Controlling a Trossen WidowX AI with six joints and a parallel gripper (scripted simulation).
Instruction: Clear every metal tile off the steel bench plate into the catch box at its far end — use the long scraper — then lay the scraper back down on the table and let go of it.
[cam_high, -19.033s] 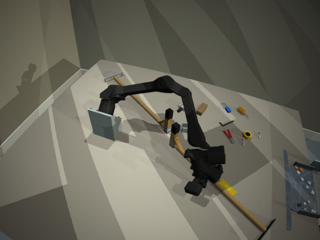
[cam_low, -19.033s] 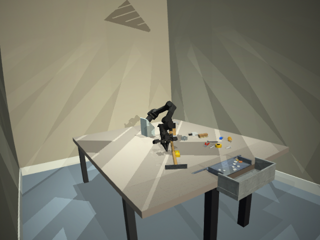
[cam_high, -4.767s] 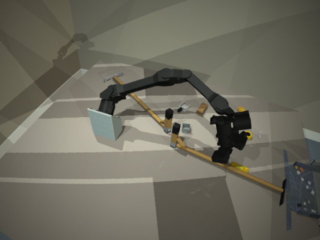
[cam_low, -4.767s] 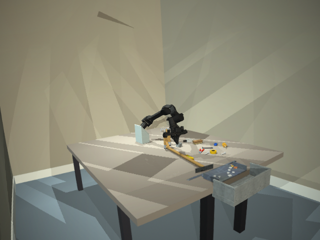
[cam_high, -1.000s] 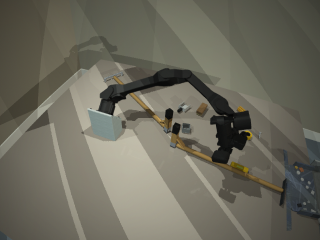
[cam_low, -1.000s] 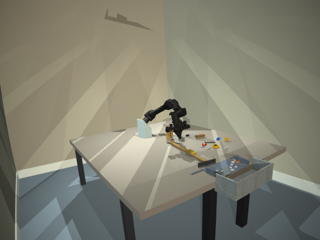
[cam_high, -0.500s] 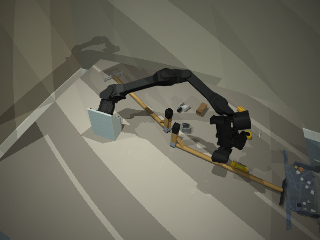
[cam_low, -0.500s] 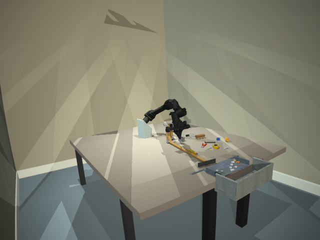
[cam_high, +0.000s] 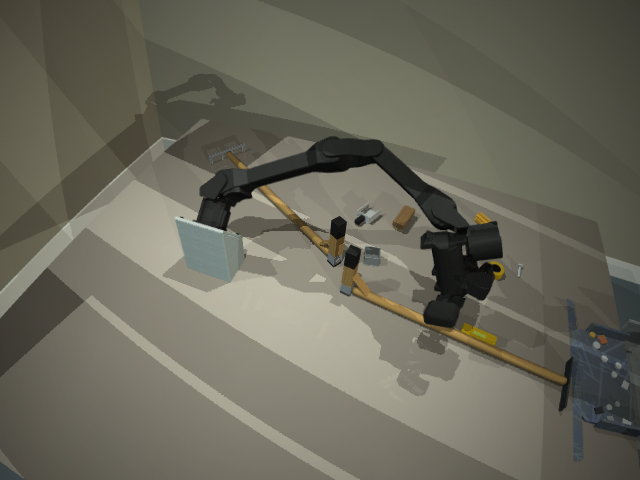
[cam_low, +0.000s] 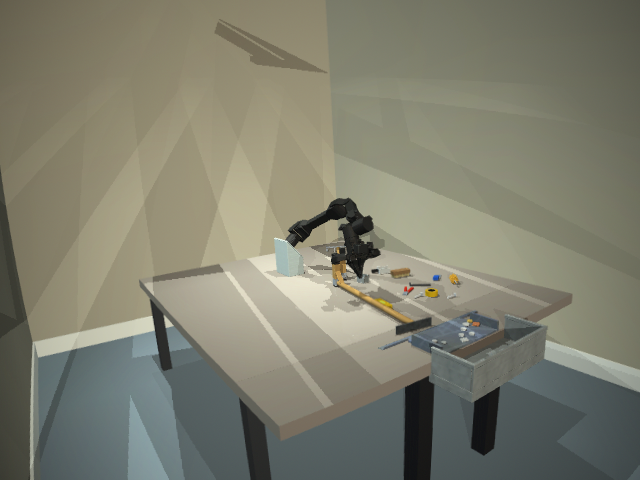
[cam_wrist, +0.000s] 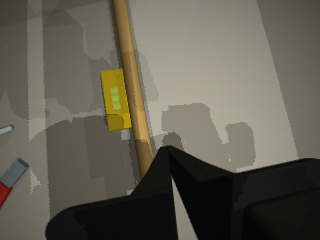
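Right now my gripper tip is 2 cm short of the long scraper, 2 cm to the right of it and 4 cm above it. The rest, counted from my gripper tip: yellow tape roll (11 cm ahead, 27 cm to the left, 9 cm below); small grey box (22 cm behind, 19 cm to the left, 9 cm below); yellow spirit level (8 cm ahead, 4 cm to the left, 9 cm below).
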